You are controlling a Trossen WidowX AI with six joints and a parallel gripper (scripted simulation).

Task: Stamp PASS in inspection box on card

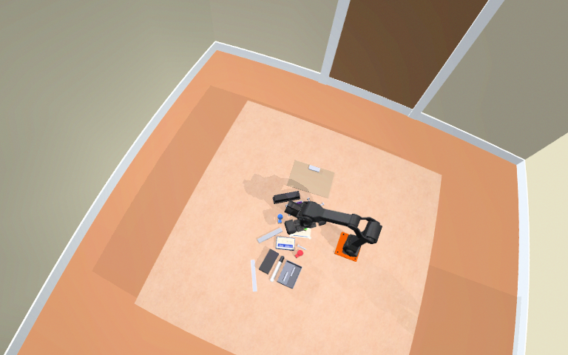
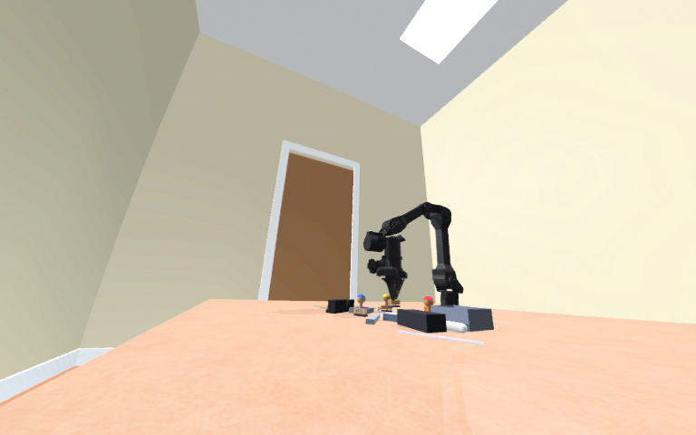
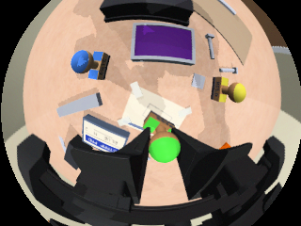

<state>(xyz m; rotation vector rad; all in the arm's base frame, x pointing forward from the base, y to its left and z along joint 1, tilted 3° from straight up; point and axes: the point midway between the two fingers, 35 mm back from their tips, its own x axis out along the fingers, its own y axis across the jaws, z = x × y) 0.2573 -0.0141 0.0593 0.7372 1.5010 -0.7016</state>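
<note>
My gripper tip is 5 cm above the cream card. Round my gripper tip: blue-white box (10 cm to the left, 5 cm ahead, 3 cm below); yellow-knobbed stamp (11 cm to the right, 5 cm behind, 3 cm below); green-knobbed stamp (right at my gripper tip).
</note>
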